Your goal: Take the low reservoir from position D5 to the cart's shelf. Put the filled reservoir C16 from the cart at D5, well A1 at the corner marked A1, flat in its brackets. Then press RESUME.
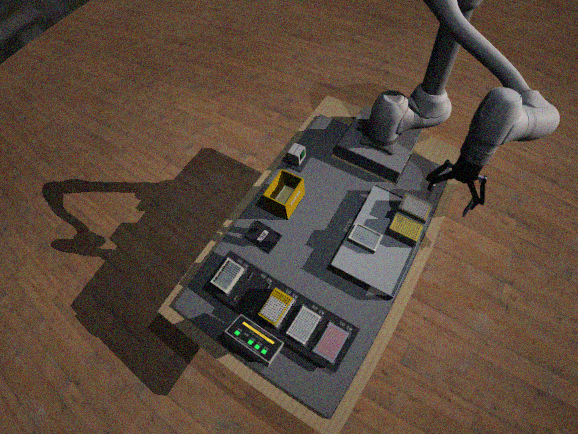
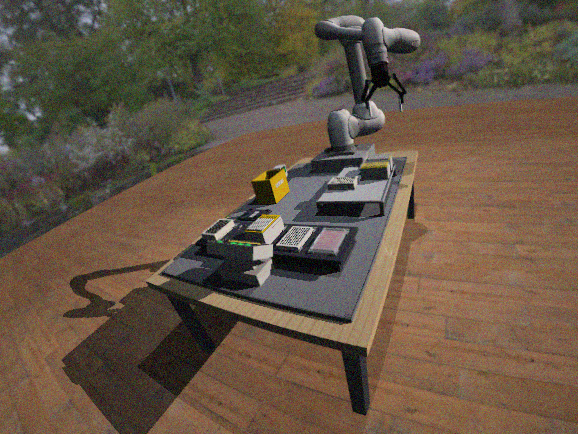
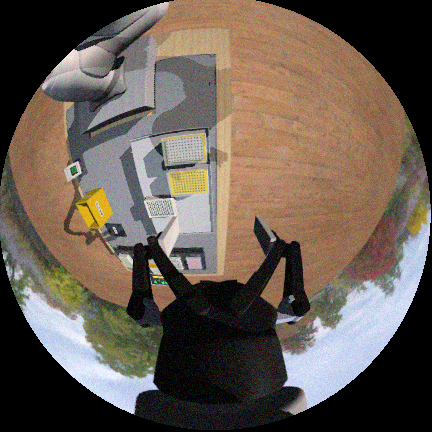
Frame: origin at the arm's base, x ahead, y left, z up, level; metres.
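Where they show: gripper, fingertip midpoint: (image 1: 445,205) (image 2: 385,114) (image 3: 216,223); arm's base, origin of the base link: (image 1: 381,137) (image 2: 343,151) (image 3: 106,82).
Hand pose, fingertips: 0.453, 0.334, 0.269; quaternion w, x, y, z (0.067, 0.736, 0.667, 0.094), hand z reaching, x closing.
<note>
Each offset is from my fingertips to the top centre of the thing, as dx, dy, dz. "pt": to the spot under its first point.
My gripper (image 1: 448,201) (image 2: 384,104) (image 3: 216,223) is open and empty, high above the table's right edge, near the cart. The grey cart {+0.059, -0.148, -0.283} (image 1: 375,265) (image 2: 360,196) (image 3: 192,220) bears a white, ribbed, reservoir-like tray {+0.109, -0.219, -0.257} (image 1: 365,237) (image 2: 342,183) (image 3: 160,207) at its left edge. Another white ribbed tray {+0.507, -0.667, -0.266} (image 1: 228,276) (image 2: 218,229) (image 3: 125,260) sits at the left end of the dark deck (image 1: 246,298) (image 2: 310,258), beside an empty position. The control panel {pt +0.678, -0.426, -0.226} (image 1: 254,340) has green buttons and a yellow bar. Position labels, corner marks, liquid levels and button names are too small to read.
The cart also bears a yellow rack {+0.010, -0.077, -0.218} (image 1: 406,228) (image 3: 188,182) and a pale rack {-0.097, -0.069, -0.218} (image 1: 415,207) (image 3: 184,150). The deck holds a yellow-and-white rack {+0.530, -0.420, -0.233} (image 1: 276,306), a white plate {+0.541, -0.297, -0.283} (image 1: 304,324) and a pink plate {+0.553, -0.173, -0.283} (image 1: 331,342). A yellow bin {+0.059, -0.632, -0.214} (image 1: 295,202) (image 2: 272,189) (image 3: 95,209) stands at the table's left.
</note>
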